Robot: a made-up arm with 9 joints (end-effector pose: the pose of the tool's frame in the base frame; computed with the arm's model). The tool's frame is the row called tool.
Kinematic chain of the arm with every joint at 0, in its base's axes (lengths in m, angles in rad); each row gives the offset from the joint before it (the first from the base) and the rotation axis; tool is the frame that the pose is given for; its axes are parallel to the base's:
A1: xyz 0 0 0.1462 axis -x
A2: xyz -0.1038 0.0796 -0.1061 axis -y
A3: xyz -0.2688 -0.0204 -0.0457 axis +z
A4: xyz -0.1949 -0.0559 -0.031 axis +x
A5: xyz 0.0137 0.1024 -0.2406 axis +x
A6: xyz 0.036 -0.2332 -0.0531 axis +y
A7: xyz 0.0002 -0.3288 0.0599 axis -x
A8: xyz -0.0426 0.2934 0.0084 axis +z
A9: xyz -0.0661 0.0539 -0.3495 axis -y
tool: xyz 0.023 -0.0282 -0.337
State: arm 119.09 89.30 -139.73 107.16 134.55 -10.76 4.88 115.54 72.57
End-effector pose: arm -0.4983 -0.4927 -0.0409 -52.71 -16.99 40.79
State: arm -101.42 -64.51 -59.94 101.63 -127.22 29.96 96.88 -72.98 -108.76
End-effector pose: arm -0.6434 -1.0645 0.0378 -69.63 102.28 -23.44
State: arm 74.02 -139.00 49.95 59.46 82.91 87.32 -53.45 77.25 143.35
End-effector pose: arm 0.0527 0.5194 -0.2111 20.69 13.26 86.91
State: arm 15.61 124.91 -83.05 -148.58 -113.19 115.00 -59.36 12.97 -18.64
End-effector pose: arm 0.1277 -0.1196 -0.6578 14.97 2.60 147.18
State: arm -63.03 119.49 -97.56 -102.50 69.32 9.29 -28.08 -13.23 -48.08
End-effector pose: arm 0.5276 0.6859 0.4974 -170.63 29.60 34.19
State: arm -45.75 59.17 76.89 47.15 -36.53 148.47 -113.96 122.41 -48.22
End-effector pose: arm 0.1067 0.6155 -0.3848 46.00 20.12 80.24
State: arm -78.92 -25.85 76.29 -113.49 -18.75 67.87 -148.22 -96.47 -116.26
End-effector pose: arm -0.4194 -0.5682 0.8408 -92.90 -90.32 -66.43
